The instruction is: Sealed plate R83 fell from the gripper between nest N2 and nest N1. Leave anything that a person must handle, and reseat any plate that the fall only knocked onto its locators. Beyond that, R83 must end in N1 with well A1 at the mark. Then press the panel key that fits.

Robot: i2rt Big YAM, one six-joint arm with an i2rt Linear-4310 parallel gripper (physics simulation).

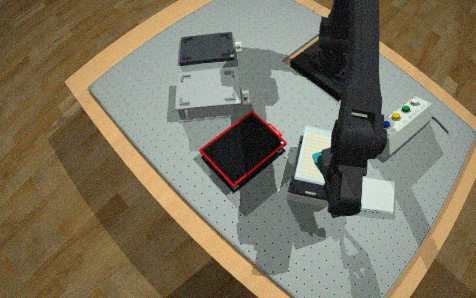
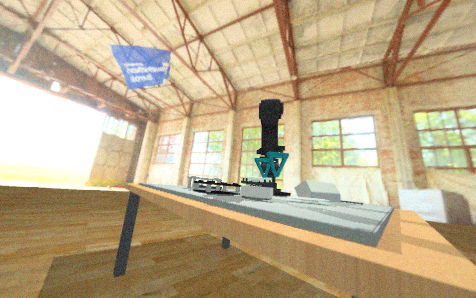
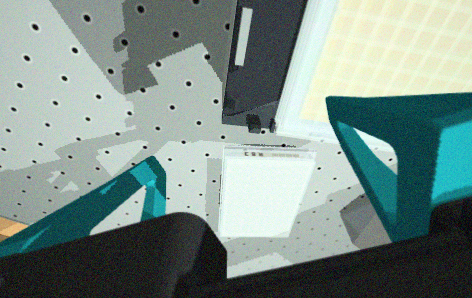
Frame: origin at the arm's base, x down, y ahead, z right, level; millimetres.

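Seen in the pictures: gripper, fingertip midpoint: (image 2: 269, 177) (image 3: 237, 138); arm's base, link origin: (image 1: 331, 65).
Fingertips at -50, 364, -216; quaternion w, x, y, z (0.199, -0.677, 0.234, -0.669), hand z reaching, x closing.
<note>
Pixels of each thing's top centre, then the offset from my fingertips to it, as dx, dy, dz. "pt": a spot on its surface instead. Level surfaces: height alone.
- flat white sealed plate, top centre: (image 3: 261, 203) (image 1: 373, 193) (image 2: 307, 198) +58, -94, -90
- dark holder, surface spot: (image 3: 267, 60) (image 1: 315, 188) pt +17, +7, +38
- plate with a cream well grid, top centre: (image 3: 444, 84) (image 1: 319, 153) -10, -56, +78
- Nest N1, top centre: (image 1: 206, 85) (image 2: 206, 177) +6, -43, +407
- dark nest N2, top centre: (image 1: 206, 44) +49, -183, +553
- key panel, top centre: (image 1: 408, 115) (image 2: 317, 181) -12, -319, -63
- black tray with a red rim, top centre: (image 1: 243, 145) (image 2: 218, 181) +26, +22, +233
- mat, surface height: dx +72
A flat white sealed plate (image 1: 378, 196) (image 3: 264, 197) lies on the perforated mat beside a dark holder; the small print on its edge seems to read R83, and its well A1 cannot be made out. The dark holder (image 1: 305, 189) (image 3: 267, 60) bears a plate with a cream well grid (image 1: 308, 152) (image 3: 395, 47). Nest N1 (image 1: 207, 91), light grey and raised, and the dark nest N2 (image 1: 206, 48) stand at the upper left with bare tops. My gripper (image 1: 339, 181) (image 2: 270, 174) (image 3: 237, 138) is open and empty, above the white plate and holder. The key panel (image 1: 411, 118) has white, green, yellow and blue keys.
A black tray with a red rim (image 1: 240, 150) lies between N1 and the dark holder. The arm (image 1: 354, 130) hangs over part of the holder and near the panel's blue key. The mat (image 1: 150, 125) has a wooden table edge (image 1: 150, 212) around it.
</note>
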